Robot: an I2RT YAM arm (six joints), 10 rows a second.
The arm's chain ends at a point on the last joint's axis. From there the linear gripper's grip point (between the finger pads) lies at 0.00 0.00 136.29 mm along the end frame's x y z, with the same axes.
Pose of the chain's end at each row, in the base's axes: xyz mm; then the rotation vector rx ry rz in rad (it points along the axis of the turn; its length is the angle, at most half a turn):
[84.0 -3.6 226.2 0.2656 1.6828 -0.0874]
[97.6 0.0 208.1 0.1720 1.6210 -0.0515]
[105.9 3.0 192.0 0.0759 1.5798 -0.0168]
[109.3 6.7 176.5 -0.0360 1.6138 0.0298]
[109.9 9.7 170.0 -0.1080 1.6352 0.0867]
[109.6 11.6 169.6 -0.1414 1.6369 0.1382]
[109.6 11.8 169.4 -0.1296 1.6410 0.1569]
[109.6 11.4 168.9 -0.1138 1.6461 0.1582]
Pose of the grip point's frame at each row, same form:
[216.0 -32.4 208.3 0.2656 1.6828 -0.0874]
[232.3 -18.9 200.1 0.1720 1.6210 -0.0515]
[241.9 -5.0 190.5 0.0759 1.5798 -0.0168]
[245.3 12.4 170.6 -0.0360 1.6138 0.0298]
[244.9 26.3 160.8 -0.1080 1.6352 0.0867]
[243.4 35.5 160.0 -0.1414 1.6369 0.1382]
[243.3 36.3 159.5 -0.1296 1.6410 0.1569]
[243.5 34.8 158.4 -0.1138 1.6461 0.1582]

